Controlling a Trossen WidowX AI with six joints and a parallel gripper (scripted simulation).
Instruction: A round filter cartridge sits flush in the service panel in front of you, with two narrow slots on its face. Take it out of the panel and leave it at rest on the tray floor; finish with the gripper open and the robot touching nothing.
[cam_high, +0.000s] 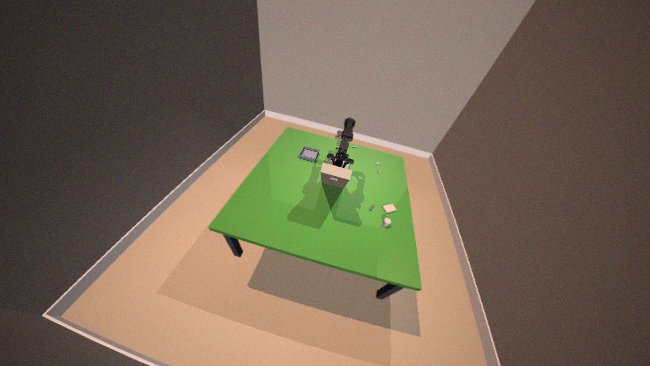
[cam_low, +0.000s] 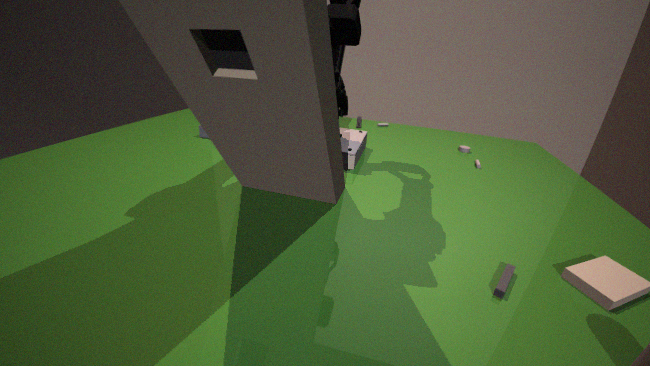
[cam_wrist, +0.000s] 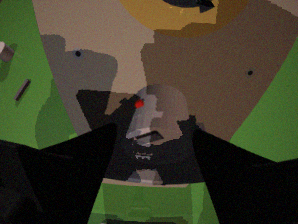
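Now: the service panel 5 cm ahead of my gripper tip and 2 cm below it. The rest, counted from my gripper tip: grey square tray (31 cm to the right, 31 cm behind, 19 cm below); then round filter cartridge (right at my gripper tip); then flat tan block (46 cm to the left, 19 cm below, 1 cm ahead).
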